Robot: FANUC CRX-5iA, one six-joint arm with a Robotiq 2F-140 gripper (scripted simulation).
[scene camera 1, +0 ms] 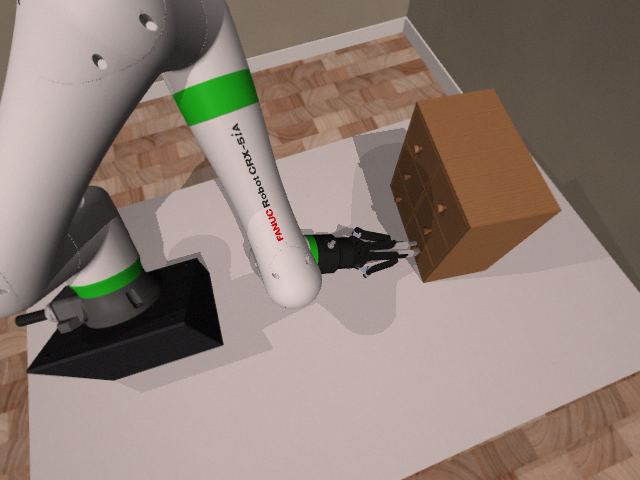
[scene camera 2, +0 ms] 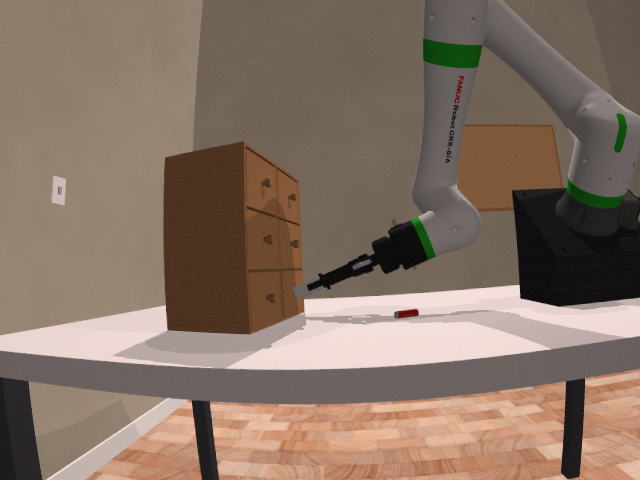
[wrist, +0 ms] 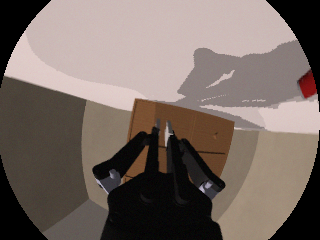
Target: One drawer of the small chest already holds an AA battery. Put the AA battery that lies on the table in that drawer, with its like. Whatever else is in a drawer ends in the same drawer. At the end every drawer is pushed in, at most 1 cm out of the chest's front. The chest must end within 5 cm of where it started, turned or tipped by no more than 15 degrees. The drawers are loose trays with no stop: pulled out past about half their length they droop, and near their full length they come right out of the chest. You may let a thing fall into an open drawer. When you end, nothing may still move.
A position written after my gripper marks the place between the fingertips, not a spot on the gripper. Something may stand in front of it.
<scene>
I see my gripper (scene camera 1: 415, 249), a small wooden chest (scene camera 2: 206, 268), a drawer (scene camera 2: 289, 279), a drawer (wrist: 204, 138), a drawer (scene camera 2: 260, 253), a drawer (scene camera 1: 449, 213) and a drawer (scene camera 2: 257, 170).
The small wooden chest is seen too in scene camera 1 (scene camera 1: 504, 198). My gripper shows as well in scene camera 2 (scene camera 2: 296, 293) and in the wrist view (wrist: 162, 125).
</scene>
